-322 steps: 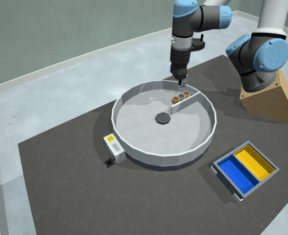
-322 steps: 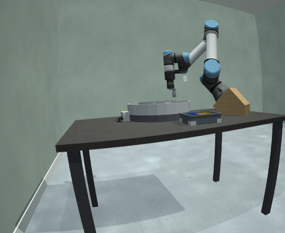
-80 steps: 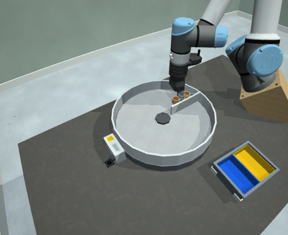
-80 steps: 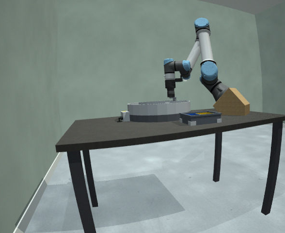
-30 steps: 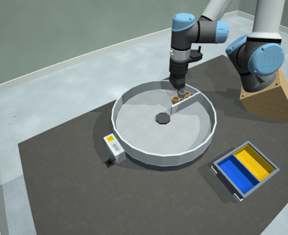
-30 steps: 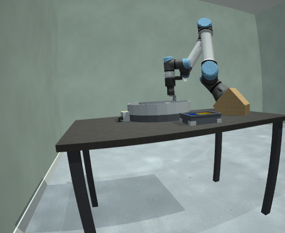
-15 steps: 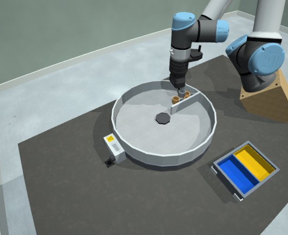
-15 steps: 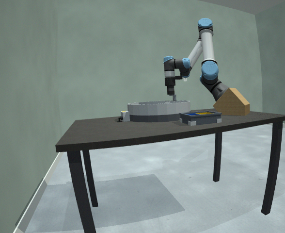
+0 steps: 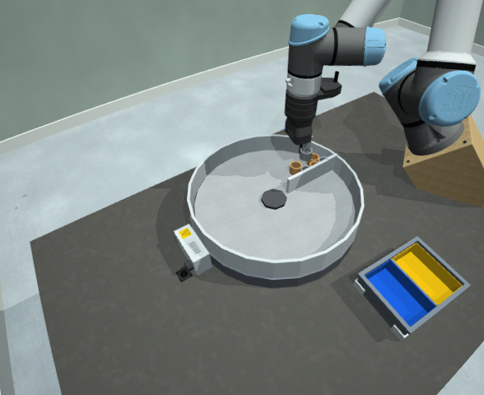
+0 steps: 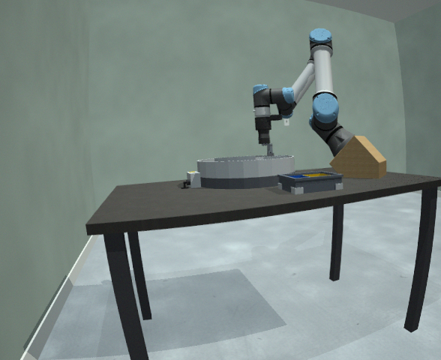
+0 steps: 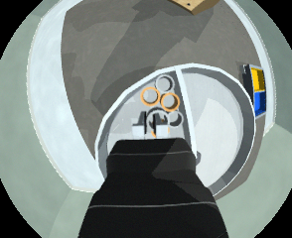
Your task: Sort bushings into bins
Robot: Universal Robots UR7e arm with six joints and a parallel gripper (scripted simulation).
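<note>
Right now the bin is 400 mm to the left of my hand, 90 mm below it and 90 mm ahead of it. Also, from my hand: turntable 150 mm ahead, 60 mm below, 40 mm to the left.
</note>
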